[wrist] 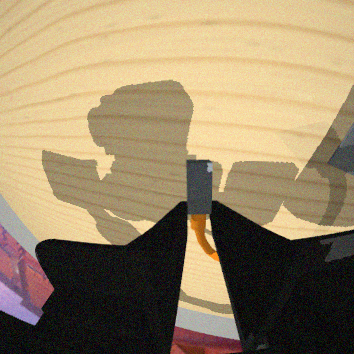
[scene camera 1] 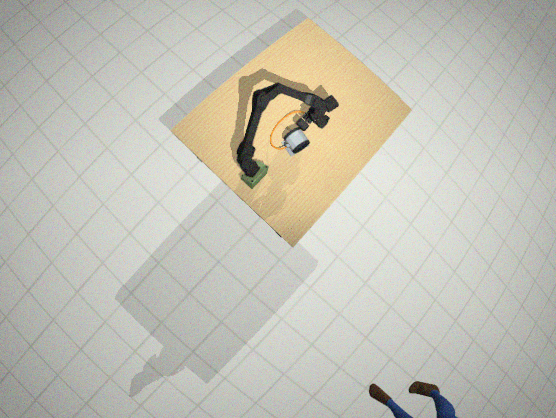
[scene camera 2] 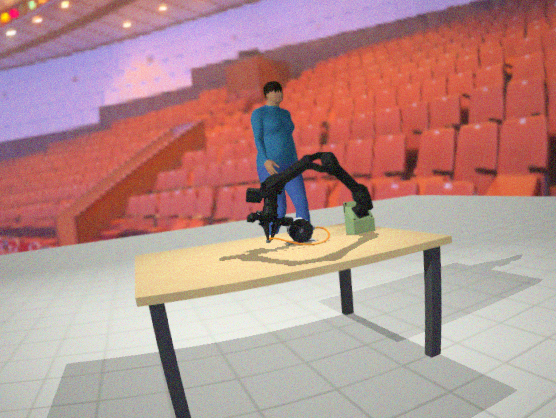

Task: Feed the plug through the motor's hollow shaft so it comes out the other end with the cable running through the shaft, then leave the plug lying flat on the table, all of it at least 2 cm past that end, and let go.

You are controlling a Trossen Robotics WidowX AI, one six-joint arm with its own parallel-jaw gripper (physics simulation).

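Places are measured from the arm's base along level axes (x ahead, y up, z right), in metres.
Pixels of known places: gripper, fingertip midpoint: (wrist: pixel 197 207) (scene camera 1: pixel 307 115) (scene camera 2: pixel 269 239); arm's base at its link origin: (scene camera 1: pixel 252 171) (scene camera 2: pixel 360 211).
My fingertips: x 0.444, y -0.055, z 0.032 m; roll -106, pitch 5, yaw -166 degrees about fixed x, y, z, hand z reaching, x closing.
Note:
For each thing: its top centre in the pictures, then the offset to it from my fingertips. "spot": a spot on its surface instead. Level surfaces: height alone.
- dark grey plug at its top centre: (wrist: pixel 193 201) dy +0.010, dx +0.000, dz +0.014 m
- motor at its top centre: (scene camera 2: pixel 299 218) (scene camera 1: pixel 298 137) dy +0.064, dx -0.165, dz +0.039 m
- wrist view's right edge at a spot on its surface: (wrist: pixel 346 152) spot: dy -0.036, dx -0.102, dz +0.023 m
- wooden table at its surface level: dy -0.038 m
My gripper (scene camera 1: pixel 307 119) (scene camera 2: pixel 269 240) (wrist: pixel 197 207) points down low over the table, shut on the dark grey plug (wrist: pixel 199 186). The plug sticks out beyond the fingertips in the wrist view. The orange cable (scene camera 1: pixel 271 135) (scene camera 2: pixel 320 242) (wrist: pixel 200 234) leaves the plug's rear and loops round to the motor's other side. The motor (scene camera 1: pixel 297 140) (scene camera 2: pixel 301 231) has a silver body and black end; it lies beside the gripper, apart from the plug. A dark corner at the wrist view's right edge (wrist: pixel 346 152) seems part of it. The shaft opening is too small to make out.
The wooden table (scene camera 1: pixel 360 100) (scene camera 2: pixel 200 270) carries the arm's green base (scene camera 1: pixel 255 176) (scene camera 2: pixel 360 223). The black arm arches over the table. A person in blue (scene camera 2: pixel 275 135) stands beyond the table in scene camera 2.

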